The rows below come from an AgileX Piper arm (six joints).
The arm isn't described. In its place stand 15 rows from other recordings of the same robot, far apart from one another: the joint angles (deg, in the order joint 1, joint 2, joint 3, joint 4, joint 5, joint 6), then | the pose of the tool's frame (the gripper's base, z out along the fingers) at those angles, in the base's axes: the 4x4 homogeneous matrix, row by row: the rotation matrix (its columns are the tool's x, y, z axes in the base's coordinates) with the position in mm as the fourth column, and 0 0 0 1 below.
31.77, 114.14, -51.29, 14.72, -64.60, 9.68 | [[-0.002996 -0.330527 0.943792 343.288], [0.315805 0.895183 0.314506 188.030], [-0.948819 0.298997 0.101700 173.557], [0 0 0 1]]
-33.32, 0.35, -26.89, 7.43, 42.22, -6.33 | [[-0.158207 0.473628 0.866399 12.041], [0.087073 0.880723 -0.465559 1.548], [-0.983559 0.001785 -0.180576 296.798], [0 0 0 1]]
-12.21, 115.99, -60.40, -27.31, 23.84, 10.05 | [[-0.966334 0.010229 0.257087 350.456], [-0.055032 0.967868 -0.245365 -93.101], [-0.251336 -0.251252 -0.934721 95.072], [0 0 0 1]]
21.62, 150.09, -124.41, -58.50, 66.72, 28.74 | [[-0.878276 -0.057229 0.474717 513.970], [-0.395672 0.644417 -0.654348 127.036], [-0.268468 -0.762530 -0.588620 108.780], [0 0 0 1]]
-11.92, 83.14, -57.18, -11.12, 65.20, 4.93 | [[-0.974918 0.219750 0.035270 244.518], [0.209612 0.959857 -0.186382 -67.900], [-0.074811 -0.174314 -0.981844 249.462], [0 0 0 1]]
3.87, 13.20, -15.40, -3.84, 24.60, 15.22 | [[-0.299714 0.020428 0.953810 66.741], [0.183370 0.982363 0.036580 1.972], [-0.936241 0.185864 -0.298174 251.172], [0 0 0 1]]
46.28, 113.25, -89.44, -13.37, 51.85, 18.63 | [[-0.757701 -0.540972 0.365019 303.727], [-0.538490 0.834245 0.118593 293.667], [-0.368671 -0.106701 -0.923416 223.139], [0 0 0 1]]
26.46, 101.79, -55.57, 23.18, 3.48, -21.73 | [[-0.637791 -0.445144 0.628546 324.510], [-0.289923 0.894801 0.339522 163.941], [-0.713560 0.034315 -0.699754 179.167], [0 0 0 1]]
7.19, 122.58, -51.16, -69.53, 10.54, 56.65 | [[-0.896585 -0.266902 0.353410 334.810], [-0.329024 0.935586 -0.128146 26.519], [-0.296443 -0.231174 -0.926650 34.818], [0 0 0 1]]
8.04, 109.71, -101.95, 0.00, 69.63, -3.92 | [[-0.932018 -0.204058 0.299503 406.604], [-0.200692 0.978740 0.042306 57.434], [-0.301769 -0.020678 -0.953157 298.964], [0 0 0 1]]
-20.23, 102.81, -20.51, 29.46, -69.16, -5.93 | [[-0.107761 0.744120 0.659297 225.915], [0.129317 0.668016 -0.732824 -127.832], [-0.985730 0.006288 -0.168214 134.717], [0 0 0 1]]
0.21, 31.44, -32.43, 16.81, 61.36, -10.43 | [[-0.805778 -0.182559 0.563378 77.558], [-0.039928 0.965883 0.255882 23.382], [-0.590871 0.183689 -0.785576 279.777], [0 0 0 1]]
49.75, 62.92, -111.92, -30.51, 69.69, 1.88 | [[-0.078228 -0.389830 0.917558 106.396], [-0.321247 0.881143 0.346970 58.623], [-0.943759 -0.267621 -0.194162 590.128], [0 0 0 1]]
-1.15, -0.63, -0.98, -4.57, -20.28, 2.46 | [[0.451126 0.009817 0.892406 44.963], [-0.040946 0.999114 0.009708 1.611], [-0.891520 -0.040920 0.451128 250.248], [0 0 0 1]]
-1.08, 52.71, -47.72, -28.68, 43.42, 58.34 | [[-0.349996 0.599185 0.720056 175.882], [0.570486 0.746025 -0.343500 -33.339], [-0.743000 0.290558 -0.602933 338.214], [0 0 0 1]]
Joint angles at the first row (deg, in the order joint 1, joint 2, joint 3, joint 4, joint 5, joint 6):
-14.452, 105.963, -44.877, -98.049, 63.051, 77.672
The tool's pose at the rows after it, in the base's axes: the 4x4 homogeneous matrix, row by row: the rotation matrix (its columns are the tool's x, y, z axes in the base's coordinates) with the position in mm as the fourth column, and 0 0 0 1 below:
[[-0.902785 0.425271 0.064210 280.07], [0.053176 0.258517 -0.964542 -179.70], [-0.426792 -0.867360 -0.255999 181.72], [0 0 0 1]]
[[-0.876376 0.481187 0.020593 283.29], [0.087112 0.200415 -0.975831 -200.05], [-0.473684 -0.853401 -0.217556 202.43], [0 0 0 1]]
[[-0.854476 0.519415 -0.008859 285.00], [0.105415 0.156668 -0.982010 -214.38], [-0.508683 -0.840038 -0.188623 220.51], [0 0 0 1]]
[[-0.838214 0.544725 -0.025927 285.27], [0.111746 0.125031 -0.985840 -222.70], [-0.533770 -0.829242 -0.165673 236.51], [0 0 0 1]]
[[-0.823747 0.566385 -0.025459 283.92], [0.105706 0.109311 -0.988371 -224.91], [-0.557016 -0.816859 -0.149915 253.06], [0 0 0 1]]
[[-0.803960 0.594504 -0.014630 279.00], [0.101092 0.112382 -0.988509 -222.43], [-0.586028 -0.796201 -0.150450 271.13], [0 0 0 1]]
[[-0.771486 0.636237 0.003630 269.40], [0.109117 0.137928 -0.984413 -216.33], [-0.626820 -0.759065 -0.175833 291.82], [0 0 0 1]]
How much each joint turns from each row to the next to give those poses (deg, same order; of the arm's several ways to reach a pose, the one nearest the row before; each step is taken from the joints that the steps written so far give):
-4.080, -0.405, -5.127, 0.334, 1.409, -2.108
-3.038, -0.416, -4.688, 0.326, 0.697, -1.989
-2.055, -0.470, -3.752, 0.309, 0.375, -1.839
-1.189, -0.785, -2.653, 0.267, 0.271, -1.683
-0.431, -1.673, -1.561, 0.344, -0.211, -1.621
-0.049, -2.875, -0.616, 1.246, -0.938, -1.712
0.071, -4.244, -0.122, 3.104, -1.829, -2.247

